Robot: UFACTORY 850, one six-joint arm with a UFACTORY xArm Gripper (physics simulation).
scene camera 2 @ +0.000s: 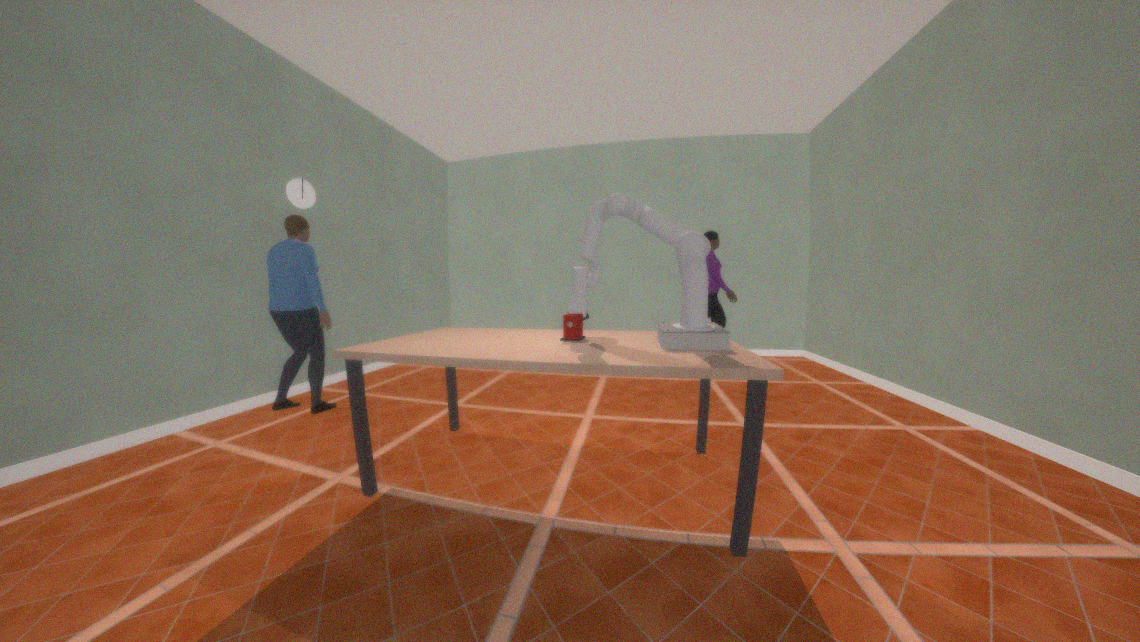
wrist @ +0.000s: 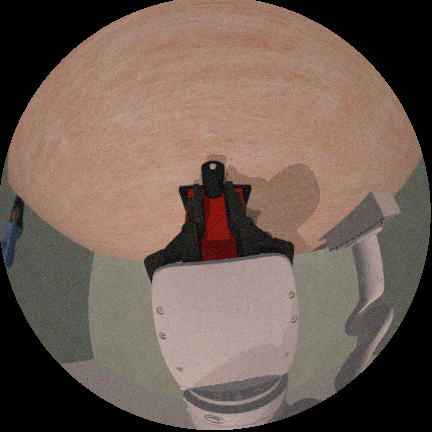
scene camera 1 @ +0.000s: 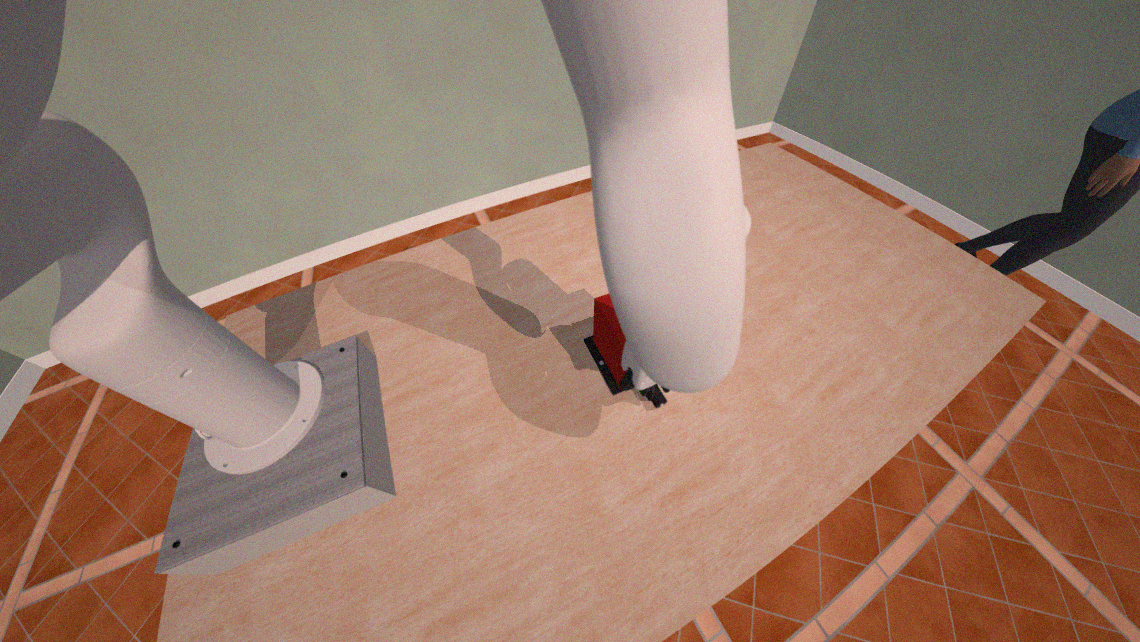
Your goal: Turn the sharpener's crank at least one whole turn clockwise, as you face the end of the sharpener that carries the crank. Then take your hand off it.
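Note:
The red pencil sharpener (scene camera 1: 608,338) (scene camera 2: 572,326) (wrist: 216,220) stands upright on its black base on the table. Its crank's black handle (wrist: 213,175) sticks out past the sharpener's end, at the middle of the wrist view. My gripper (wrist: 212,191) is shut on the crank's handle, with one black finger on each side of it. In scene camera 1, the white arm hides most of the gripper and part of the sharpener. The crank's arm is hidden behind the handle and fingers in the wrist view. In scene camera 2, the crank end is too small to make out clearly.
The wooden table (scene camera 1: 478,542) (scene camera 2: 478,350) (wrist: 215,85) carries the sharpener and the arm's grey base plate (scene camera 1: 335,414) (scene camera 2: 694,340) (wrist: 356,222). A person in blue (scene camera 2: 292,275) stands beyond one end of the table. A person in purple (scene camera 2: 715,271) stands behind the arm.

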